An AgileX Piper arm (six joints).
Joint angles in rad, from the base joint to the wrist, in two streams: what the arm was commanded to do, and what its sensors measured. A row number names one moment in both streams.
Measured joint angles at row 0: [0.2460, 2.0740, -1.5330, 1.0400, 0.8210, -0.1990]
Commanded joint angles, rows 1 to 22: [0.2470, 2.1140, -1.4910, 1.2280, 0.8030, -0.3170]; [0.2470, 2.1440, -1.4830, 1.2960, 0.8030, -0.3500]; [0.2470, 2.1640, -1.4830, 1.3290, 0.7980, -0.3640]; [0.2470, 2.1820, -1.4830, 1.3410, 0.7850, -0.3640]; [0.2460, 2.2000, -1.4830, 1.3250, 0.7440, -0.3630]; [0.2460, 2.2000, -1.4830, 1.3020, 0.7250, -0.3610]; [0.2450, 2.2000, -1.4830, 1.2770, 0.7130, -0.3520]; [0.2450, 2.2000, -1.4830, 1.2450, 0.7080, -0.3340]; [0.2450, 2.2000, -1.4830, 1.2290, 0.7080, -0.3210]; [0.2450, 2.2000, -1.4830, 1.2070, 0.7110, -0.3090]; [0.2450, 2.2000, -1.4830, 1.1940, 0.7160, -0.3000]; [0.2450, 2.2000, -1.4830, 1.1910, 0.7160, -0.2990]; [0.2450, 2.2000, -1.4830, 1.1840, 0.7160, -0.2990]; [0.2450, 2.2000, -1.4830, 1.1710, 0.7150, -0.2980]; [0.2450, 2.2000, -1.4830, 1.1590, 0.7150, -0.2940]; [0.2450, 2.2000, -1.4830, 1.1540, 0.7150, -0.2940]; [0.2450, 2.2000, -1.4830, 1.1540, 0.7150, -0.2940]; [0.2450, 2.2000, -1.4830, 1.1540, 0.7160, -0.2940]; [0.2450, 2.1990, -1.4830, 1.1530, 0.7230, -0.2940]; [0.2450, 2.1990, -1.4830, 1.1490, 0.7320, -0.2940]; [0.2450, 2.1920, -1.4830, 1.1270, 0.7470, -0.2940]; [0.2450, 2.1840, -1.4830, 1.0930, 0.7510, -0.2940]
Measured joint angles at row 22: [0.2460, 2.2000, -1.4880, 1.1300, 0.7310, -0.2940]
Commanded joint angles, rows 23 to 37: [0.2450, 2.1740, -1.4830, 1.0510, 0.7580, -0.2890]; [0.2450, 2.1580, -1.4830, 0.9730, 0.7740, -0.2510]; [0.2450, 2.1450, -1.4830, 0.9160, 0.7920, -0.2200]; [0.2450, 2.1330, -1.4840, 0.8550, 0.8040, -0.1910]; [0.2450, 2.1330, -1.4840, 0.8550, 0.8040, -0.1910]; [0.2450, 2.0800, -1.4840, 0.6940, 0.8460, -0.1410]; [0.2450, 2.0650, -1.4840, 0.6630, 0.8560, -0.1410]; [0.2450, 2.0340, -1.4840, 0.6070, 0.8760, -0.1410]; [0.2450, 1.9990, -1.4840, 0.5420, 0.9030, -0.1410]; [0.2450, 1.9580, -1.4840, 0.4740, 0.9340, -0.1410]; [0.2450, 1.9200, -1.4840, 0.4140, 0.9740, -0.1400]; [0.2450, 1.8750, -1.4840, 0.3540, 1.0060, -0.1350]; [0.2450, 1.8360, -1.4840, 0.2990, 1.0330, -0.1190]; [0.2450, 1.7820, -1.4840, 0.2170, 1.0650, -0.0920]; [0.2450, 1.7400, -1.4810, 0.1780, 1.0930, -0.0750]
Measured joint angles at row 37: [0.2460, 1.8020, -1.4880, 0.2560, 1.0440, -0.1040]
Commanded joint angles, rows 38 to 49: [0.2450, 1.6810, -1.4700, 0.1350, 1.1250, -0.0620]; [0.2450, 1.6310, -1.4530, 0.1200, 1.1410, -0.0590]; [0.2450, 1.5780, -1.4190, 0.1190, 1.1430, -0.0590]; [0.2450, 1.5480, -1.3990, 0.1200, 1.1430, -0.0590]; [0.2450, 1.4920, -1.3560, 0.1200, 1.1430, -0.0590]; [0.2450, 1.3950, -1.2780, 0.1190, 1.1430, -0.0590]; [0.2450, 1.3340, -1.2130, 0.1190, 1.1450, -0.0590]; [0.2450, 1.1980, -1.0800, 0.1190, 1.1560, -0.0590]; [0.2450, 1.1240, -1.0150, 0.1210, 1.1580, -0.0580]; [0.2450, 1.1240, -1.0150, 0.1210, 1.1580, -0.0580]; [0.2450, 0.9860, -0.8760, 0.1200, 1.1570, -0.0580]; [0.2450, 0.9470, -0.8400, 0.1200, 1.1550, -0.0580]
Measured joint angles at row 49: [0.2460, 0.9940, -0.8870, 0.1260, 1.1510, -0.0600]
